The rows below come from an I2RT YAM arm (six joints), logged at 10 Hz.
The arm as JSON. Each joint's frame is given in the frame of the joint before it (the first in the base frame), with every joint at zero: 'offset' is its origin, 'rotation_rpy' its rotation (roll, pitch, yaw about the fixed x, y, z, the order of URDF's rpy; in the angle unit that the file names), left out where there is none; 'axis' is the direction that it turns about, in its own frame. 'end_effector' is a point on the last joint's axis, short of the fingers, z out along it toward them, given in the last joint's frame.
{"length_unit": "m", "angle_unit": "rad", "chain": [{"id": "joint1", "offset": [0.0, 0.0, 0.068], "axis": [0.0, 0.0, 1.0]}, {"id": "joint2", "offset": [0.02, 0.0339, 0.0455], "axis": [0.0, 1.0, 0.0]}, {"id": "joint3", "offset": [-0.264, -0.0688, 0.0], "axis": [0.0, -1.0, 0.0]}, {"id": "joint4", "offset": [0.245, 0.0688, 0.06], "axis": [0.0, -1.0, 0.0]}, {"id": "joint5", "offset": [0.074, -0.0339, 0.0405], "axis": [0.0, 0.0, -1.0]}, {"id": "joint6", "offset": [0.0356, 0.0, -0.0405], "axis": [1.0, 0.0, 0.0]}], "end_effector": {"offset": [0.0, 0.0, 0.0], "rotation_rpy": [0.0, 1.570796, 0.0]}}
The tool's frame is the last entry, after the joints.
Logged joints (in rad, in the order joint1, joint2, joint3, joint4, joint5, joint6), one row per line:
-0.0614, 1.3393, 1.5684, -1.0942, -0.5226, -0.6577
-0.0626, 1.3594, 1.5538, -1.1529, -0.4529, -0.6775
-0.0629, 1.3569, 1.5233, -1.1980, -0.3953, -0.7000
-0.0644, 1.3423, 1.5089, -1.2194, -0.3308, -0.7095
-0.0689, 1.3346, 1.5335, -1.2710, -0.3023, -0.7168
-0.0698, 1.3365, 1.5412, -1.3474, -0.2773, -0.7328
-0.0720, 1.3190, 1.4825, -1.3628, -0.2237, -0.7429
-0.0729, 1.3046, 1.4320, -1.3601, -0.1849, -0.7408
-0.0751, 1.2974, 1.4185, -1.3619, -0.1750, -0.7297
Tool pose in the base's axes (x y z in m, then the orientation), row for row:
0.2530, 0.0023, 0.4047, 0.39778, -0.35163, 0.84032, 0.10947
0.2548, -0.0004, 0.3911, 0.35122, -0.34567, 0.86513, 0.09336
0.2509, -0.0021, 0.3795, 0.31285, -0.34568, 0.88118, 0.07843
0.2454, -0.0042, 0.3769, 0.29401, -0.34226, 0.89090, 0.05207
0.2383, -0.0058, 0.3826, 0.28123, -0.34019, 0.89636, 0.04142
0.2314, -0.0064, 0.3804, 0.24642, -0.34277, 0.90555, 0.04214
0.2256, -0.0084, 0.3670, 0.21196, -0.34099, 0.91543, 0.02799
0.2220, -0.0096, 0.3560, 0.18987, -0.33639, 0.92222, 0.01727
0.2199, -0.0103, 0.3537, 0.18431, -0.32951, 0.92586, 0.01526
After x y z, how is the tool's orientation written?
As a quaternion, w x y z.
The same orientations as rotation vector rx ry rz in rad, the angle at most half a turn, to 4 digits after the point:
-0.8905, 2.1280, 0.2772
-0.8949, 2.2396, 0.2417
-0.9118, 2.3242, 0.2069
-0.9112, 2.3720, 0.1386
-0.9116, 2.4019, 0.1110
-0.9350, 2.4701, 0.1149
-0.9471, 2.5426, 0.0777
-0.9455, 2.5921, 0.0485
-0.9289, 2.6101, 0.0430

